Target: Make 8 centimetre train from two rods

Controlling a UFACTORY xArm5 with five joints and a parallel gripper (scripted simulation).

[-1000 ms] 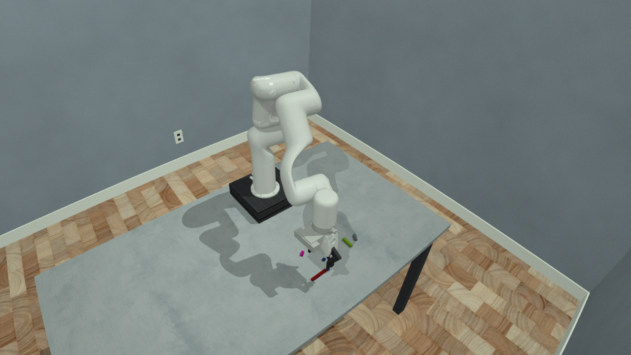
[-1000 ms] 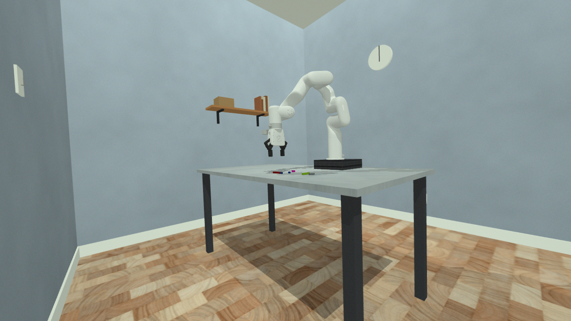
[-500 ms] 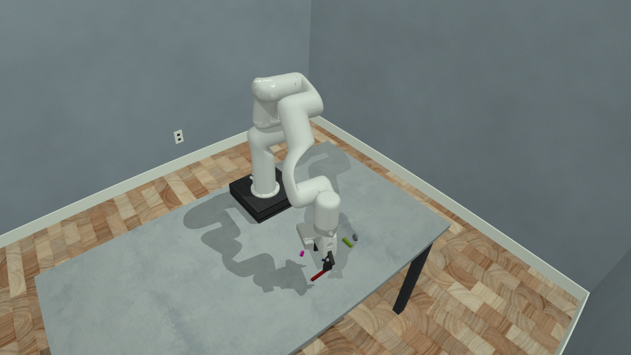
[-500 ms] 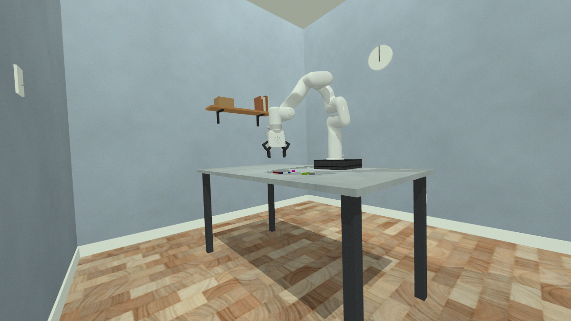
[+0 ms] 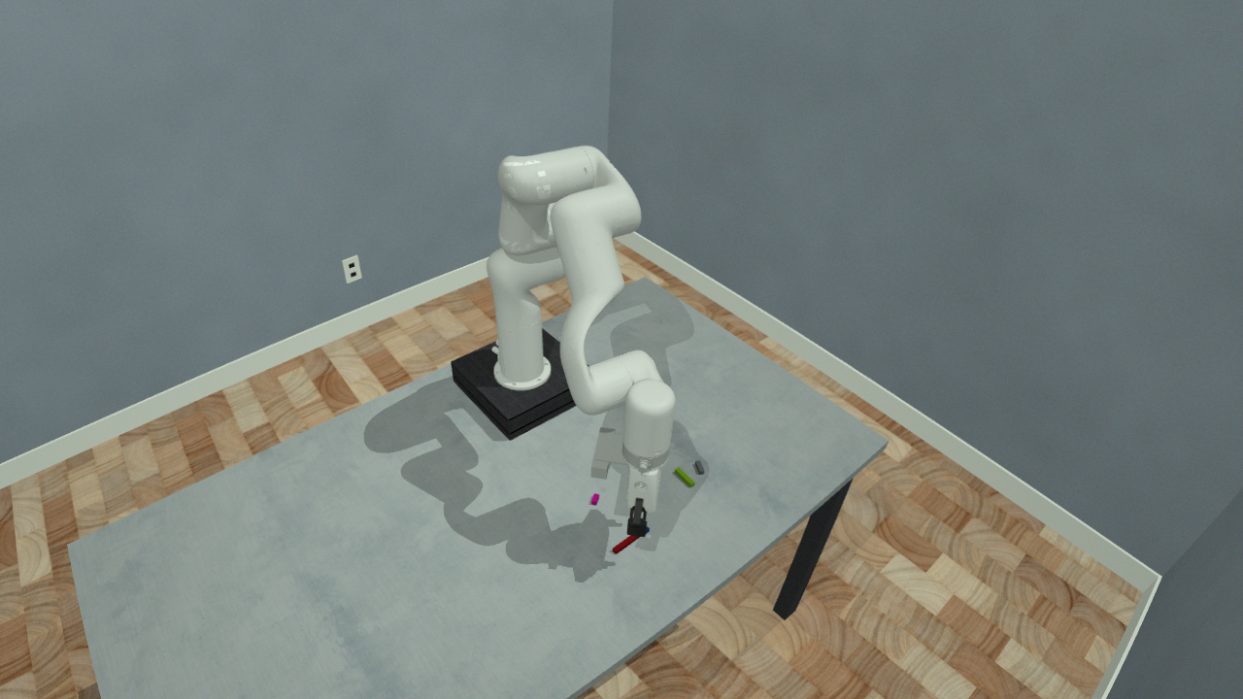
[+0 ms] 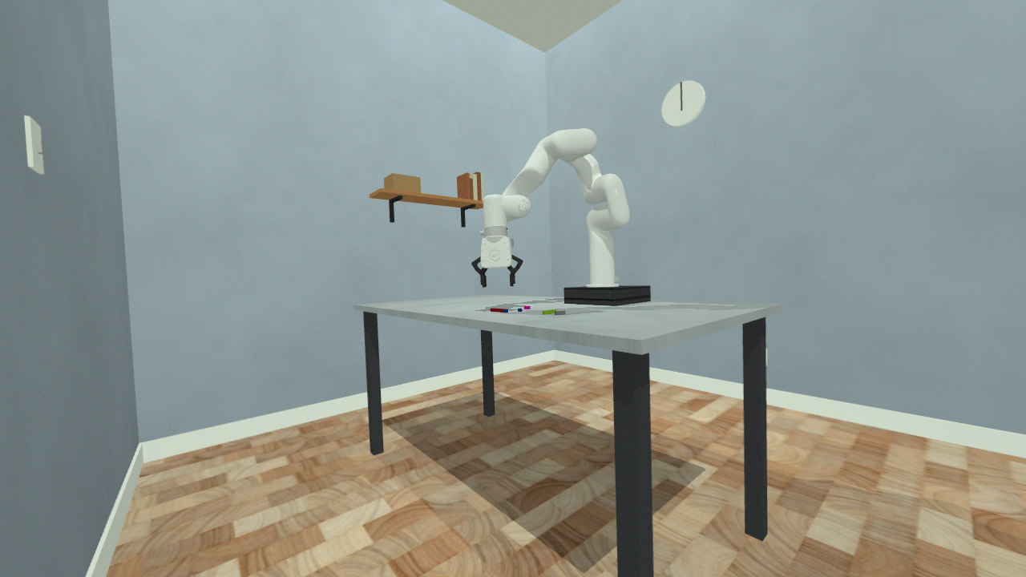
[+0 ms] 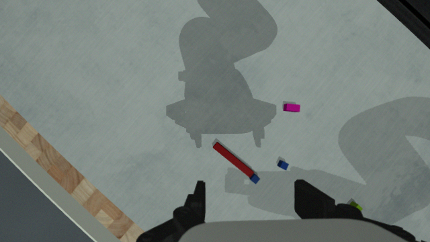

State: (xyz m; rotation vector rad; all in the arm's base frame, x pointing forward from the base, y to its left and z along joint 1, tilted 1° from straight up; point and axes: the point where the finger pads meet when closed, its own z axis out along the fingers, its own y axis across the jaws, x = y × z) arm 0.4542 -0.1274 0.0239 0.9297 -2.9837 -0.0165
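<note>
My hand is 9 cm above the red rod, 1 cm to the left of it and 1 cm past it. From my hand the other things lie so: lime rod 18 cm to the left, 9 cm below, 3 cm behind; then magenta rod 12 cm behind, 9 cm below, 2 cm to the left; then grey rod 23 cm to the left, 9 cm below, 3 cm behind.
</note>
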